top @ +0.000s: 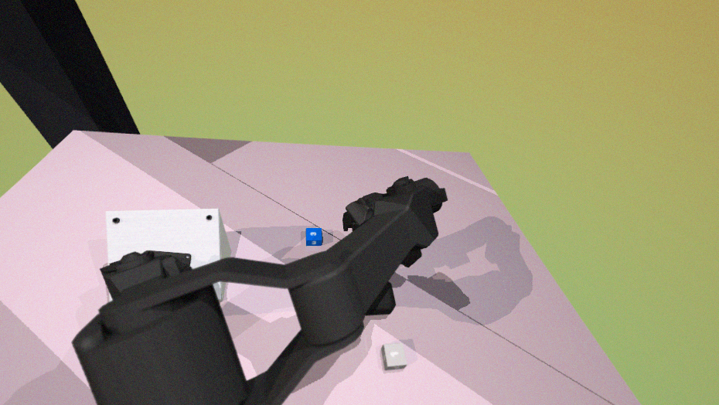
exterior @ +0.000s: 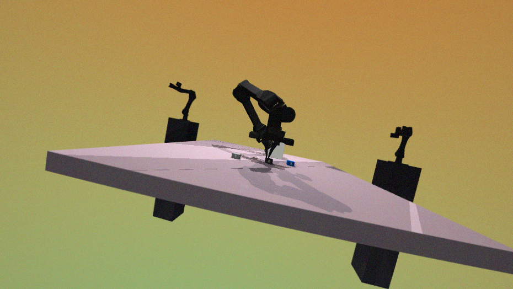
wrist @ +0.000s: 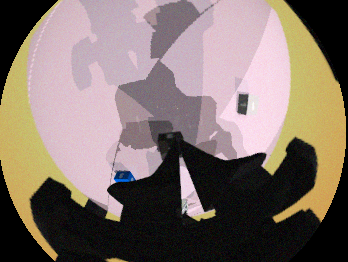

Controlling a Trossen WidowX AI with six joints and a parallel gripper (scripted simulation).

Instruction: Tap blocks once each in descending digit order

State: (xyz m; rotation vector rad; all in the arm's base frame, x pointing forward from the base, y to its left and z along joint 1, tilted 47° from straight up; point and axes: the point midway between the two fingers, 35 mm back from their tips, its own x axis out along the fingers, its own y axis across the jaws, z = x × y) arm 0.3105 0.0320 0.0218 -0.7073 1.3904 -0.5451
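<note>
The black block is 10 mm behind my gripper tip, 10 mm to the left of it and 10 mm below it. From my gripper tip the other things lie so: grey block: 50 mm ahead, 120 mm to the right, 10 mm below; then blue block: 90 mm behind, 110 mm to the left, 10 mm below.
</note>
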